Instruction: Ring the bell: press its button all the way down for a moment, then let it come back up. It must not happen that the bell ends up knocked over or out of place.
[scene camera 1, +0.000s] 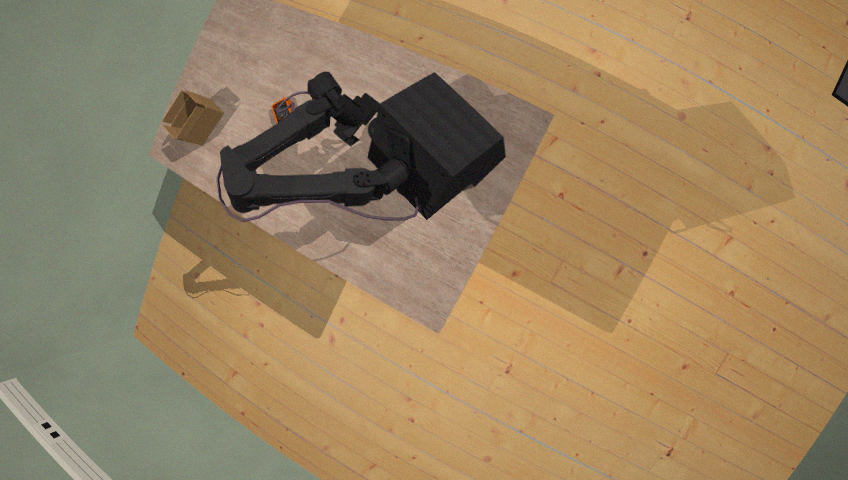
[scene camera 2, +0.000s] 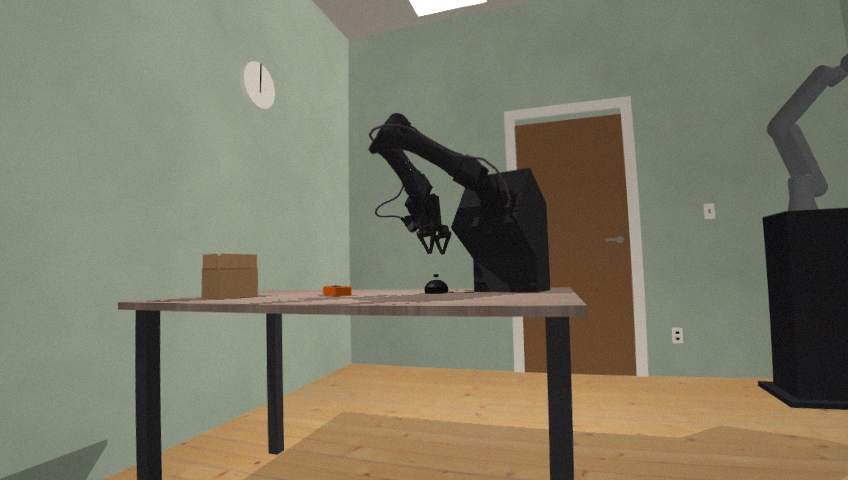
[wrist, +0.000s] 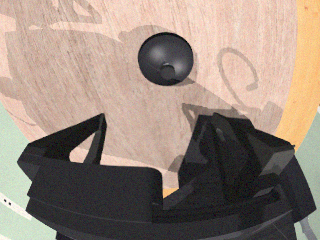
Scene:
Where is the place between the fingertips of my gripper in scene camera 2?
At 436, 254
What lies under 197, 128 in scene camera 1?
A cardboard box.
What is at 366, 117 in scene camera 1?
My gripper.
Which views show the cardboard box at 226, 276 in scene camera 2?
Scene camera 1 and scene camera 2 only.

